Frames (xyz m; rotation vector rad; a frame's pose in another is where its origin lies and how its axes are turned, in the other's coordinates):
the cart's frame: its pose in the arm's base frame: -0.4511 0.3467 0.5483 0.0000 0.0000 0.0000
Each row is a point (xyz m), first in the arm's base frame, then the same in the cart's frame.
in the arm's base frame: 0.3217 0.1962 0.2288
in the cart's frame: 0.7728 -0.1505 -0.3195
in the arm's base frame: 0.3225 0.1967 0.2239
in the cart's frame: 0.7736 -0.1500 -0.3244
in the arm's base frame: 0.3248 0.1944 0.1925
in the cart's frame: 0.7759 -0.1523 -0.3558
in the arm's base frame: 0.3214 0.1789 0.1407
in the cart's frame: 0.7725 -0.1678 -0.4076
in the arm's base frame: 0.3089 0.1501 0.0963
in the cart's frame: 0.7600 -0.1966 -0.4520
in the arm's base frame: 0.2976 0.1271 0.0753
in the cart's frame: 0.7487 -0.2196 -0.4730
